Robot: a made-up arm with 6 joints.
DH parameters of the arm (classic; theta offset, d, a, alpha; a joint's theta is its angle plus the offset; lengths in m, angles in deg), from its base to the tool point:
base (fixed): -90 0.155 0 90
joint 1: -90 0.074 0.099 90
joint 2: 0 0.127 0.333 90
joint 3: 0 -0.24 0.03 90
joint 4: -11.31 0 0.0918 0
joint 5: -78.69 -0.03 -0.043 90
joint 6: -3.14 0 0.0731 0
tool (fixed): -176.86 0.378 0 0
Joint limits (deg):
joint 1: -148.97..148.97
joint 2: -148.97..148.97
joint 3: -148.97..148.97
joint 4: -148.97..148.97
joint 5: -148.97..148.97
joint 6: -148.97..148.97
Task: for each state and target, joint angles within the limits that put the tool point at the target. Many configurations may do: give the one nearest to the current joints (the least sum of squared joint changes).
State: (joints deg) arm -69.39 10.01 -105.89 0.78 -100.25 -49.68
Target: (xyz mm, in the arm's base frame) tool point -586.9 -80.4 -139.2
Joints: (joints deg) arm -61.88 32.00 -113.99 -54.51 -144.51 -55.46
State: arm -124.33 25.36 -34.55 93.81 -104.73 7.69
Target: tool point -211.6 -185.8 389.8
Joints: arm -137.41 32.87 -25.53 98.81 -103.99 9.33
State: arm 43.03 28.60 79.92 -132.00 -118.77 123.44
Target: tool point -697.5 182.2 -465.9
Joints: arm 18.68 5.67 63.92 -100.05 -109.03 122.26
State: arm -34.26 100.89 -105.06 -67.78 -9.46 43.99
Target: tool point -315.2 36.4 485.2
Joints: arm -54.80 133.27 -103.09 -56.81 2.00 43.21
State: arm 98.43 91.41 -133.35 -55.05 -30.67 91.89
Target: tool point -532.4 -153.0 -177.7
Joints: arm 86.29 67.98 -132.36 -31.42 4.88 86.82
